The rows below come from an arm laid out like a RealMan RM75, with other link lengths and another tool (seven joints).
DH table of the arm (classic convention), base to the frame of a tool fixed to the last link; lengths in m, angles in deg. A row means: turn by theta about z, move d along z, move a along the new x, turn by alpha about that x. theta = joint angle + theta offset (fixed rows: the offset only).
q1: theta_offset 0, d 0.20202, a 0, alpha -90
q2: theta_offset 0, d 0, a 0, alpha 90
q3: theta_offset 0, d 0.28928, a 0, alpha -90
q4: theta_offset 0, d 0, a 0, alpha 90
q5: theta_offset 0, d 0.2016, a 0, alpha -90
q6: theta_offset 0, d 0, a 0, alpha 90
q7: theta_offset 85.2, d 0.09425, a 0.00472, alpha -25
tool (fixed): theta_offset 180, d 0.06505, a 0, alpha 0
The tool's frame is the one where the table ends.
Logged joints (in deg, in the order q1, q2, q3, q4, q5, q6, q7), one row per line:
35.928 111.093 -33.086 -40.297 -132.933 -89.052 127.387
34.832 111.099 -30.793 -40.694 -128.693 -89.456 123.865
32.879 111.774 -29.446 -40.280 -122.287 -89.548 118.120
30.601 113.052 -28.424 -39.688 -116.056 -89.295 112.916
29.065 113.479 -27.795 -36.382 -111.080 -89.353 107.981
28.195 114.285 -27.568 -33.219 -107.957 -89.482 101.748
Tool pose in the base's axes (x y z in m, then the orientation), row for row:
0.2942 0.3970 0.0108 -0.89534 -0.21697 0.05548 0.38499
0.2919 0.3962 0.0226 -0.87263 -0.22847 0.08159 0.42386
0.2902 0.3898 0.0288 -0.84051 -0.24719 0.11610 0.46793
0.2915 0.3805 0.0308 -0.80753 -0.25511 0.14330 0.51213
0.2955 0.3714 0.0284 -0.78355 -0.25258 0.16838 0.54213
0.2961 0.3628 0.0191 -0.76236 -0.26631 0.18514 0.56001
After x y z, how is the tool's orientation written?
As a quaternion, x y z w.
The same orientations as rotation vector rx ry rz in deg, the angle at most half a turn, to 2 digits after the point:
-130.69 -31.67 8.10
-125.10 -32.75 11.70
-118.12 -34.74 16.32
-111.31 -35.16 19.75
-106.62 -34.37 22.91
-102.96 -35.97 25.00

